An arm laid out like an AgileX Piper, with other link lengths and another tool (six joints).
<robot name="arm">
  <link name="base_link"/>
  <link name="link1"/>
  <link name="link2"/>
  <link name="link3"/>
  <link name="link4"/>
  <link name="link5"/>
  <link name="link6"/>
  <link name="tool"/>
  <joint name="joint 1" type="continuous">
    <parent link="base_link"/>
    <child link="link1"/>
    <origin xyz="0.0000 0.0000 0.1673" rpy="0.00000 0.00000 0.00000"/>
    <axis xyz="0 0 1"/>
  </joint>
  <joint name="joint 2" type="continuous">
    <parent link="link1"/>
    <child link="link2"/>
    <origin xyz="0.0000 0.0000 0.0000" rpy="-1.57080 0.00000 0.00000"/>
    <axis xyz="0 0 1"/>
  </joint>
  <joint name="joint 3" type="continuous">
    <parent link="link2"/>
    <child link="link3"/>
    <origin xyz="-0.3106 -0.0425 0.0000" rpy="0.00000 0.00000 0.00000"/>
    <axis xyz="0 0 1"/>
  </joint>
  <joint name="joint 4" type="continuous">
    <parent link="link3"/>
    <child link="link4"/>
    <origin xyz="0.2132 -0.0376 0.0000" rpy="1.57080 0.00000 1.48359"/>
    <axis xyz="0 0 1"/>
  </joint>
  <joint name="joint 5" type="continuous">
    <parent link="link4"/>
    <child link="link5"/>
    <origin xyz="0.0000 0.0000 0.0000" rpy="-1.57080 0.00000 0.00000"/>
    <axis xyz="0 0 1"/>
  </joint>
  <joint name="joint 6" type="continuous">
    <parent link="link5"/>
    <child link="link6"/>
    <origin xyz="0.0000 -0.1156 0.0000" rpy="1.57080 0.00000 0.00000"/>
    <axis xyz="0 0 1"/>
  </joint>
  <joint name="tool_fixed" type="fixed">
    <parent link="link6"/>
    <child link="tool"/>
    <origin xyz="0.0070 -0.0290 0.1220" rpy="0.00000 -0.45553 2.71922"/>
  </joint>
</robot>
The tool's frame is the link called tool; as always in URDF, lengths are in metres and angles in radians. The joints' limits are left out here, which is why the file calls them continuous.
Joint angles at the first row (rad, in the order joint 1, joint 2, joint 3, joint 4, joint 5, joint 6):
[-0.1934, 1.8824, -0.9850, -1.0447, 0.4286, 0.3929]
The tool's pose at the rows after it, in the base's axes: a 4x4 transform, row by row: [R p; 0 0 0 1], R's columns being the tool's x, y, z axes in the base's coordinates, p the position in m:
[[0.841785 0.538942 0.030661 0.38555], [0.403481 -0.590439 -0.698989 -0.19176], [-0.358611 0.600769 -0.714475 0.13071], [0 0 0 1]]
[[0.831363 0.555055 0.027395 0.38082], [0.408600 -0.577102 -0.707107 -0.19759], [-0.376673 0.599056 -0.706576 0.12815], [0 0 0 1]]
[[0.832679 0.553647 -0.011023 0.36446], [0.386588 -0.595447 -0.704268 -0.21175], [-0.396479 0.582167 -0.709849 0.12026], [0 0 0 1]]
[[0.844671 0.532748 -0.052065 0.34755], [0.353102 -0.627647 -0.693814 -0.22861], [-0.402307 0.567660 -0.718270 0.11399], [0 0 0 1]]
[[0.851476 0.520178 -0.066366 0.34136], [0.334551 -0.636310 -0.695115 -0.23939], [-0.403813 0.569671 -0.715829 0.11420], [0 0 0 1]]
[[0.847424 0.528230 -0.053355 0.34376], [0.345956 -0.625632 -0.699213 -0.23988], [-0.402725 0.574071 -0.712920 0.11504], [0 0 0 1]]
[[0.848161 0.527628 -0.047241 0.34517], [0.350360 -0.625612 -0.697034 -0.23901], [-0.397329 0.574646 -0.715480 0.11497], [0 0 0 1]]
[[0.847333 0.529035 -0.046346 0.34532], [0.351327 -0.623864 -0.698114 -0.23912], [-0.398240 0.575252 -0.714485 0.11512], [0 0 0 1]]
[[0.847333 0.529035 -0.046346 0.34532], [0.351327 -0.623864 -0.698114 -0.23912], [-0.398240 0.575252 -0.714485 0.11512], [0 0 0 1]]
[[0.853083 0.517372 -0.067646 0.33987], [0.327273 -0.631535 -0.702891 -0.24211], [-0.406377 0.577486 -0.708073 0.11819], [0 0 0 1]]
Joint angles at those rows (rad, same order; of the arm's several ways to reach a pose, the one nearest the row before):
[-0.1982, 1.8824, -0.9827, -1.0626, 0.4285, 0.4050]
[-0.2165, 1.8824, -0.9661, -1.0917, 0.4187, 0.4021]
[-0.2641, 1.8824, -0.9342, -1.1074, 0.4060, 0.4021]
[-0.3238, 1.8824, -0.9110, -1.1124, 0.3889, 0.4021]
[-0.3561, 1.8824, -0.9093, -1.1239, 0.3834, 0.4021]
[-0.3592, 1.8824, -0.9093, -1.1404, 0.3730, 0.4021]
[-0.3592, 1.8824, -0.9094, -1.1418, 0.3660, 0.4039]
[-0.3592, 1.8824, -0.9093, -1.1442, 0.3660, 0.4040]
[-0.3592, 1.8824, -0.9093, -1.1442, 0.3660, 0.4040]
[-0.3592, 1.8743, -0.9094, -1.1320, 0.3917, 0.4040]

